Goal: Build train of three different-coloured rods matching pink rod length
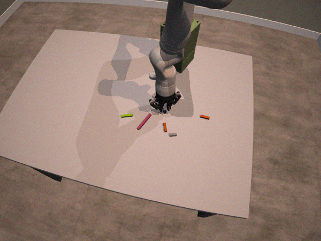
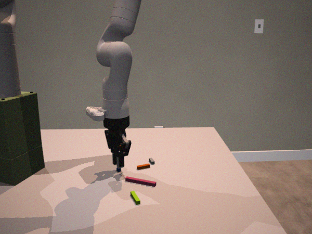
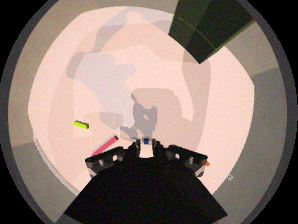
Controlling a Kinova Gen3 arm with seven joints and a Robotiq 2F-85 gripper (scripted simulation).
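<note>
My hand is 30 mm above the blue rod. From my hand the other things lie so: grey rod 110 mm ahead, 40 mm to the left, 30 mm below; pink rod 80 mm to the right, 60 mm ahead, 30 mm below; lime rod 170 mm to the right, 30 mm below, 30 mm ahead.
</note>
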